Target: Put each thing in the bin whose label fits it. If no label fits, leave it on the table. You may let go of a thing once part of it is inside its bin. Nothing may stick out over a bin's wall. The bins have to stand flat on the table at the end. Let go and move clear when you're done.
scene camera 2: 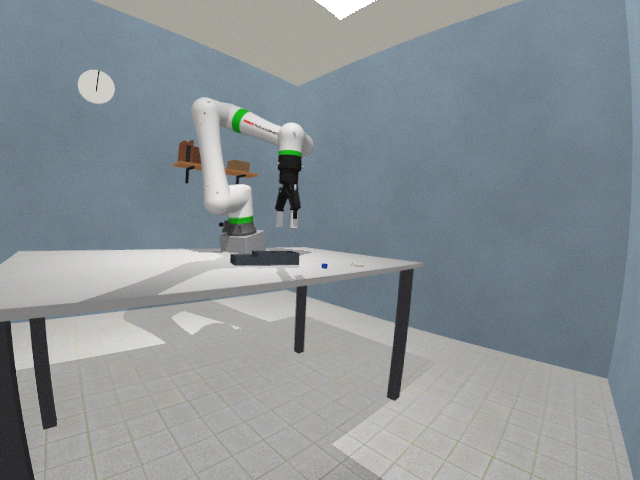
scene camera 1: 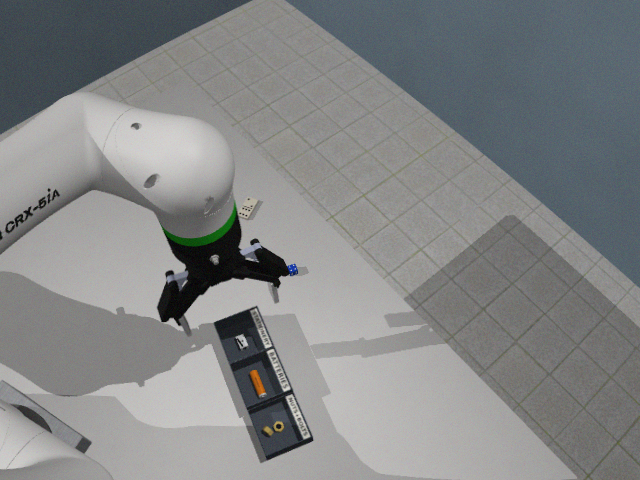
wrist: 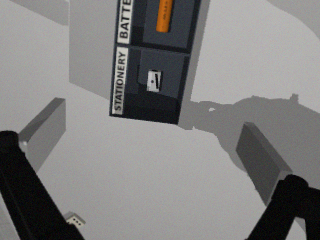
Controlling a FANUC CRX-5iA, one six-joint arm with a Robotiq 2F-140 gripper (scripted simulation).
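Note:
A dark three-part bin (scene camera 1: 280,405), (scene camera 2: 257,258) is visible. Also visible is my gripper (scene camera 1: 231,312), (scene camera 2: 285,227), (wrist: 154,125).

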